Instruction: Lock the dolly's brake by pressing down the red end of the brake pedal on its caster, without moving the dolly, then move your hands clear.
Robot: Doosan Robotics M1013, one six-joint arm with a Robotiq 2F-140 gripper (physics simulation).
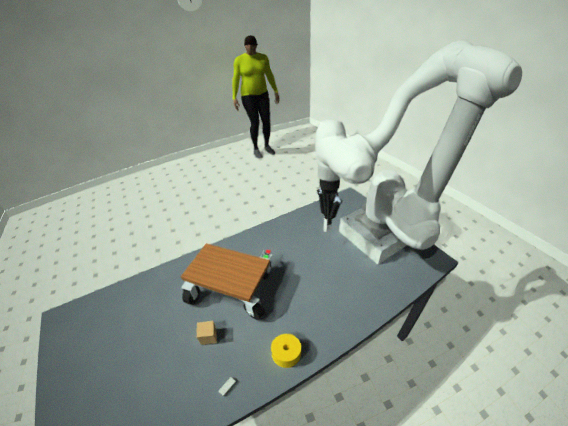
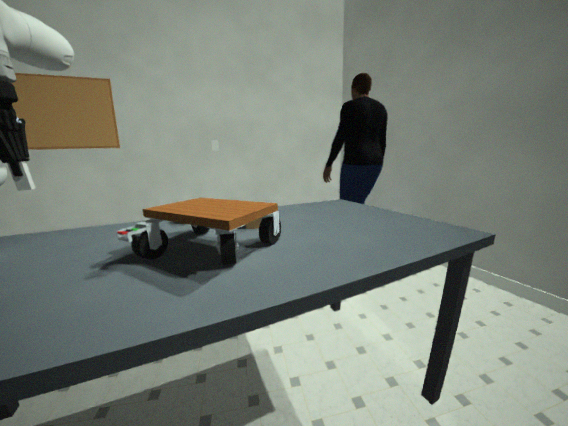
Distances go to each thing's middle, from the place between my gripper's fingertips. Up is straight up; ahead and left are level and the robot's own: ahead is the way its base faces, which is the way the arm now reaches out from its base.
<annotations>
Now: the dolly (image 2: 148, 241) 42 cm ahead of my hand, 4 cm to the right of it and 13 cm below it. Round my hand: yellow cylinder (image 1: 286, 349) 35 cm ahead, 31 cm to the left, 16 cm below.
</annotations>
